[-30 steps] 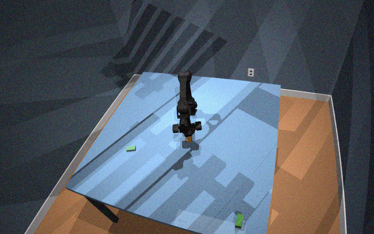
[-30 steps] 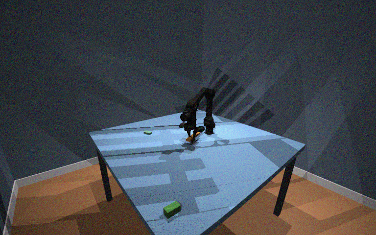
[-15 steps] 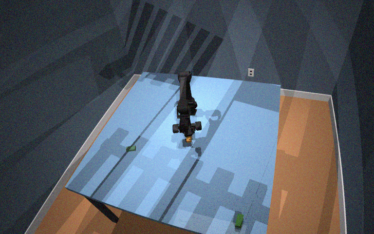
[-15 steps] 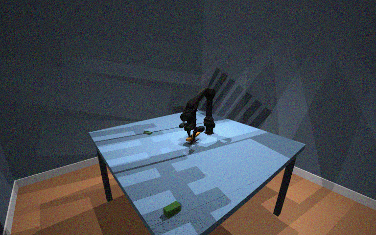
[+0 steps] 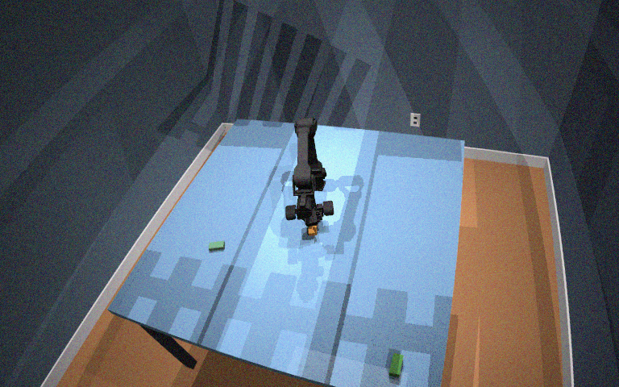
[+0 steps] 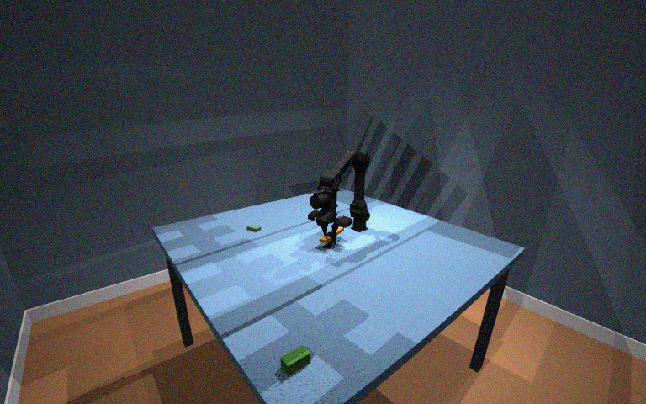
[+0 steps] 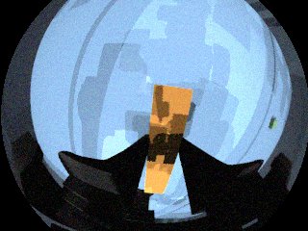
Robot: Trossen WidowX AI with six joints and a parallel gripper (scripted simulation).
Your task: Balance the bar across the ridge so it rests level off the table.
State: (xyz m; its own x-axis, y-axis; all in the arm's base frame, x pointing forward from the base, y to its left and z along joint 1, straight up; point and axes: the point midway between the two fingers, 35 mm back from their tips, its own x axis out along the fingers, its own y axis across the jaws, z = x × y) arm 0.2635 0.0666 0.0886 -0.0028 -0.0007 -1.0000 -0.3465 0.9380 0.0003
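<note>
The orange bar is 3 cm behind my gripper tip and 1 cm to the right of it. Also, from my gripper tip: flat light green block 38 cm to the right, 17 cm ahead, 5 cm below; then darker green block 48 cm ahead, 43 cm to the left, 4 cm below.
</note>
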